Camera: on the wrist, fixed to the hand. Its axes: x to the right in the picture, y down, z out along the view.
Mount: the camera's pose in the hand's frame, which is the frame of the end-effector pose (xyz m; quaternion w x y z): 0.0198 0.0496 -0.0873 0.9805 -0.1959 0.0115 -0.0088
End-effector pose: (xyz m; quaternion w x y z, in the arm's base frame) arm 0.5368 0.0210 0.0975 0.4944 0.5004 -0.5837 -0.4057
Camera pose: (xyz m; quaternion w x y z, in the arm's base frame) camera 0.6133 0.0118 0.1648 0.5859 0.4036 -0.4827 -0.5107
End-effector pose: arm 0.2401 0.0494 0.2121 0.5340 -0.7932 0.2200 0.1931
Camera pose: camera 0.2352 -0.0513 0.1946 0.3674 -0.8865 0.1770 0.2186
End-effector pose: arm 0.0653 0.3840 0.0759 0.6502 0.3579 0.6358 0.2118
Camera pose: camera -0.0092 0.4480 0.1046 0.7022 0.2155 0.5926 0.3306
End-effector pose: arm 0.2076 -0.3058 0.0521 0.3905 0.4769 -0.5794 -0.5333
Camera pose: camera 0.2800 -0.3476 0.1111 0.4783 0.4023 -0.4549 -0.6344
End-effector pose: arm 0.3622 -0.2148 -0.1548 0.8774 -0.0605 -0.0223 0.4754
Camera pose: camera 0.3402 -0.1788 -0.2481 0.8529 -0.2365 -0.1054 0.4534
